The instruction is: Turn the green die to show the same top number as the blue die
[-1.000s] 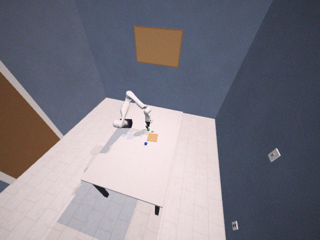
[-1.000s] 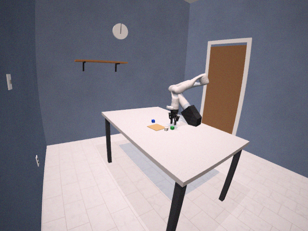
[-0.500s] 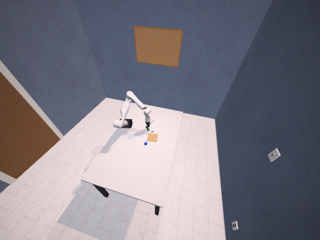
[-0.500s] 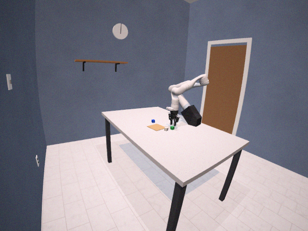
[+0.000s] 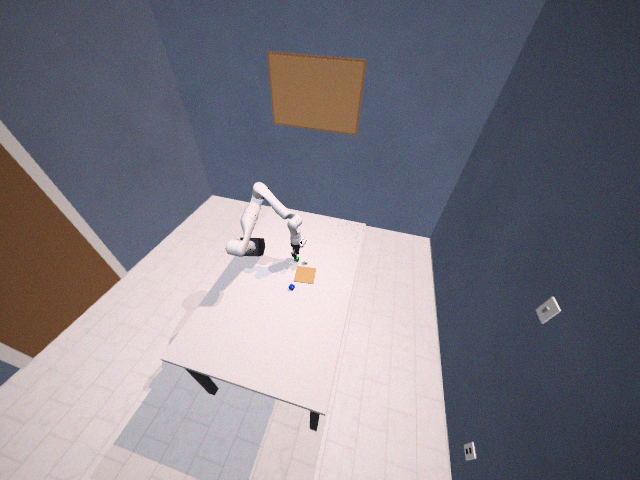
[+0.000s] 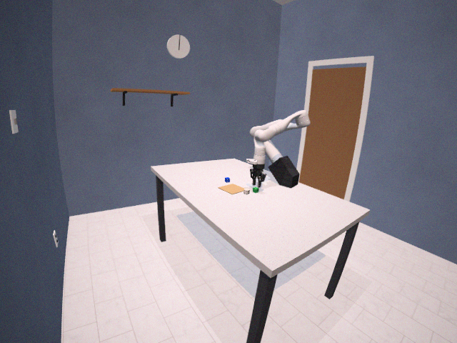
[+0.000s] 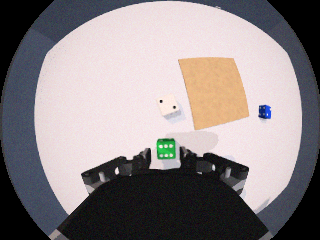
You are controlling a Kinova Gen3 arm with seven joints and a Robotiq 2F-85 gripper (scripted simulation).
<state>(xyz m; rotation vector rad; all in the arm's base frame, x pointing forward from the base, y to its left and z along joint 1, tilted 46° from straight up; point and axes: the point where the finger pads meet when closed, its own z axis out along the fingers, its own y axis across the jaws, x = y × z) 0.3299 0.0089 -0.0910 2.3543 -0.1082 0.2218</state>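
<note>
The green die lies 4 cm below my hand. The rest, counted from my hand: white die: 7 cm ahead, 4 cm below, 2 cm to the right; then blue die: 26 cm to the right, 4 cm below, 2 cm ahead; then tan mat: 13 cm to the right, 9 cm ahead, 6 cm below.
</note>
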